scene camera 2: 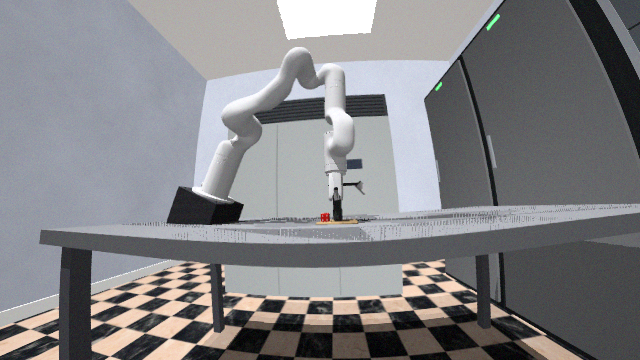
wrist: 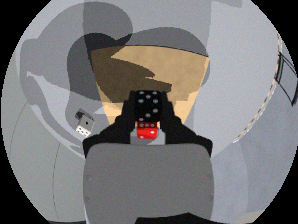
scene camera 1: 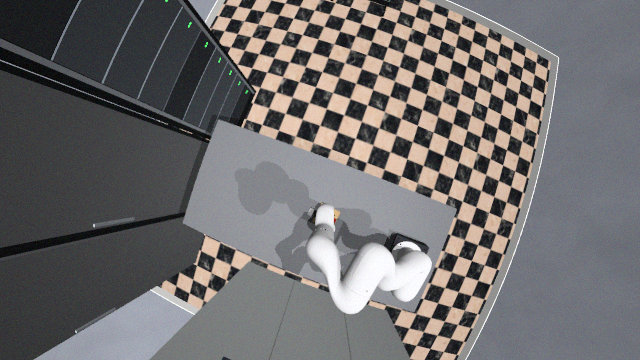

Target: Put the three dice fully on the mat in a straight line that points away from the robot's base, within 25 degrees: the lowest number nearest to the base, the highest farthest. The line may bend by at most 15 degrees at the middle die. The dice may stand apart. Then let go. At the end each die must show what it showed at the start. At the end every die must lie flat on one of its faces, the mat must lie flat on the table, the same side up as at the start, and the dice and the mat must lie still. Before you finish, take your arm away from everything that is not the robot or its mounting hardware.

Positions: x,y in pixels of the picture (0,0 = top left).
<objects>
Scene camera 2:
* gripper: 338,220
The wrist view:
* gripper: 147,99
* black die: 148,105
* tan mat: 118,70
</objects>
